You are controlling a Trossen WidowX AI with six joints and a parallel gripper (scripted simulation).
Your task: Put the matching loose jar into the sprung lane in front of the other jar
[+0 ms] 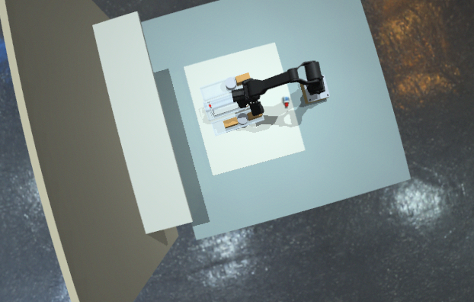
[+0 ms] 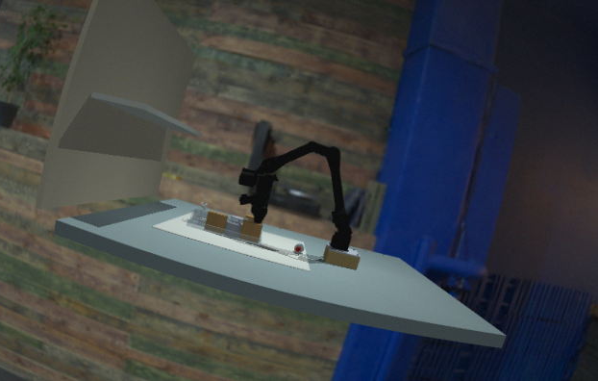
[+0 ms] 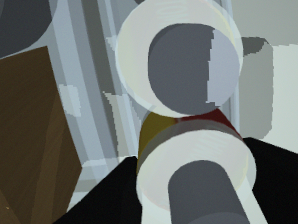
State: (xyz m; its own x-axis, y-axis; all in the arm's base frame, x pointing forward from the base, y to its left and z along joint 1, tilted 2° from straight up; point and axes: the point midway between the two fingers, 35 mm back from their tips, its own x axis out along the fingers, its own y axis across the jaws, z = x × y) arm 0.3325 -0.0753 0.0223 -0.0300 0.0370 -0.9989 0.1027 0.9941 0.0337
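My gripper tip is now 14 cm short of the lane, 4 cm to the left of it and 2 cm above it. The rest, counted from my gripper tip: small jar 17 cm behind, 8 cm to the left, 2 cm below; then shelf 50 cm ahead, 32 cm above, 6 cm to the right; then red mark 22 cm ahead, 6 cm to the right, 3 cm above.
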